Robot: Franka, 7 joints.
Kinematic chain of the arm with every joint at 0, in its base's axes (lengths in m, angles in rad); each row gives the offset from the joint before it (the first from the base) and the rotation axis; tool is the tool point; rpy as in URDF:
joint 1: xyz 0 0 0.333 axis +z
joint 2: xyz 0 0 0 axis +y
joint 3: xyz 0 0 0.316 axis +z
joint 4: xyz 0.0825 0 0 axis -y
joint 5: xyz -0.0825 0 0.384 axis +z
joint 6: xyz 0 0 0 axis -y
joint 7: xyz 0.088 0 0 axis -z
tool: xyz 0 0 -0.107 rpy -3.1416 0 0
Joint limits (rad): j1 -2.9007..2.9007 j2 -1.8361..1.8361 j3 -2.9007..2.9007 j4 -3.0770..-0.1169 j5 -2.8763..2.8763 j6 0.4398..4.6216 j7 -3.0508..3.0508
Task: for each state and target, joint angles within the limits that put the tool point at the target. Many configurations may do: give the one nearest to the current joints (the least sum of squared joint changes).
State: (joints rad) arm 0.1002 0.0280 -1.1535 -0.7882 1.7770 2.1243 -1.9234
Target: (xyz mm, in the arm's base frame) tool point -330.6 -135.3 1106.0
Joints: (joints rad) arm -0.1612 -0.5120 -1.2185 -0.4316 1.8057 2.1377 -1.9234
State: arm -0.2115 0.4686 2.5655 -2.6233 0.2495 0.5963 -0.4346
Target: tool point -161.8 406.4 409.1
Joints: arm -0.4583 -0.0220 2.3298 -2.0424 0.2482 1.1428 -0.4346
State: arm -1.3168 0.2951 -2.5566 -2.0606 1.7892 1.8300 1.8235
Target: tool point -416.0 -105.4 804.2
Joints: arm -1.0082 0.7444 -2.5233 -1.8997 1.7957 1.7152 1.8235
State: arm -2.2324 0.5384 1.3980 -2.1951 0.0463 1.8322 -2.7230
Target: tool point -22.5 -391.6 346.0
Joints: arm -2.5799 -0.0845 0.9763 -2.2831 -0.0796 1.3392 -2.7230
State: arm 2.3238 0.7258 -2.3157 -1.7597 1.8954 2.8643 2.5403
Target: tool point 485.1 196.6 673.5
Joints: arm 2.3031 0.5342 -2.0841 -1.9217 1.9085 2.7876 2.5403
